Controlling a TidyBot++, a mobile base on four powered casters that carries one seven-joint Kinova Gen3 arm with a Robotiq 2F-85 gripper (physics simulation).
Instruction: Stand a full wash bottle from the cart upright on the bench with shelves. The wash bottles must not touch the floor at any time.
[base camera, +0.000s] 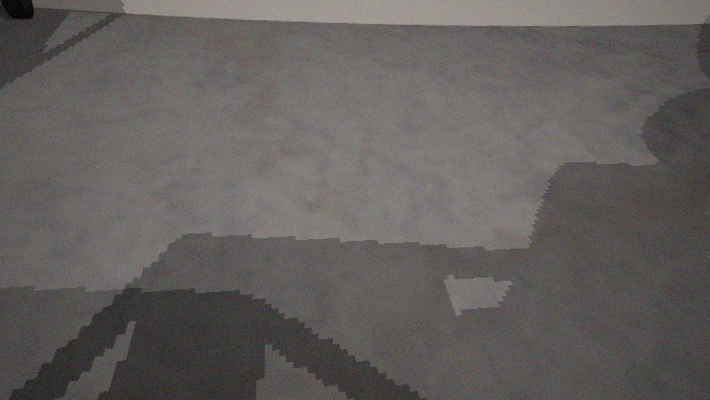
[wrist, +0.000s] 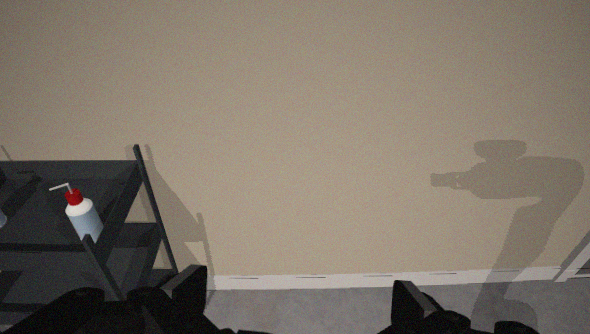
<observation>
In view: the gripper (wrist: 298, 294) and a dark cart (wrist: 50, 259).
</observation>
